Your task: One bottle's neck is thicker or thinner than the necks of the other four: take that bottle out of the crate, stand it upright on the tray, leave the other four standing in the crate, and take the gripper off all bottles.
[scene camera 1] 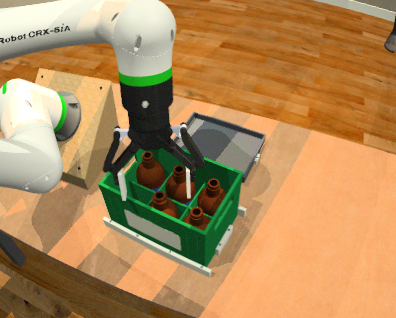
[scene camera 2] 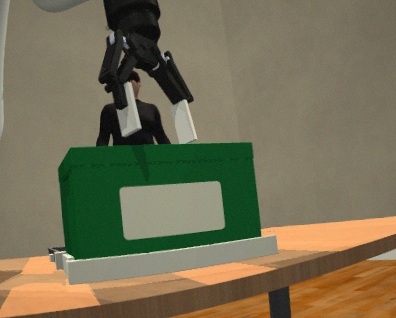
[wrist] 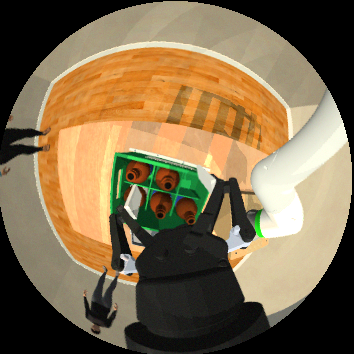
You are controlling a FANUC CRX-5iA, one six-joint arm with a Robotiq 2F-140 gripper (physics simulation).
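Places are measured from the arm's base along level axes (x ahead, y left, z up), in millimetres.
Pixels of known places: gripper, fingertip midpoint: (scene camera 1: 156,194) (scene camera 2: 162,138) (wrist: 167,180); arm's base at its link origin: (scene camera 1: 61,116) (wrist: 252,224).
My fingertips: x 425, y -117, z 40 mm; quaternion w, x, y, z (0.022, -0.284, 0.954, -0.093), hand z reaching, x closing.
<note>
Ahead of a thing's pixels: the offset from my fingertips to its middle. "spot": to the spot under its first point. Level surfaces: height alone.
The green crate {5 mm back, 62 mm left, 103 mm down} (scene camera 1: 194,244) (scene camera 2: 95,210) (wrist: 113,202) holds five upright brown bottles. In scene camera 1 they are the back-left bottle {98 mm back, 106 mm left, 105 mm down} (scene camera 1: 150,175), back-middle bottle {8 mm back, 104 mm left, 105 mm down} (scene camera 1: 176,189), back-right bottle {81 mm ahead, 107 mm left, 105 mm down} (scene camera 1: 211,199), front-middle bottle {7 mm back, 18 mm left, 105 mm down} (scene camera 1: 162,206) and front-right bottle {86 mm ahead, 20 mm left, 105 mm down} (scene camera 1: 196,218). The front-left compartment is empty. The back-left neck looks slightly narrower, but the difference is hard to judge. My gripper (scene camera 1: 156,192) (scene camera 2: 159,135) (wrist: 167,180) is open and empty, its fingertips low above the crate and wide apart. The grey tray {spot: 31 mm ahead, 389 mm left, 185 mm down} (scene camera 1: 240,145) lies behind the crate, with no bottle showing on it.
White rails {4 mm back, 37 mm right, 175 mm down} (scene camera 1: 157,246) (scene camera 2: 175,258) edge the crate's base on the table {190 mm down} (scene camera 1: 310,215). A wooden block (scene camera 1: 95,135) stands left of the crate, beside the arm's white links (scene camera 1: 30,150) (wrist: 280,200). The crate's walls and dividers surround the bottles closely.
</note>
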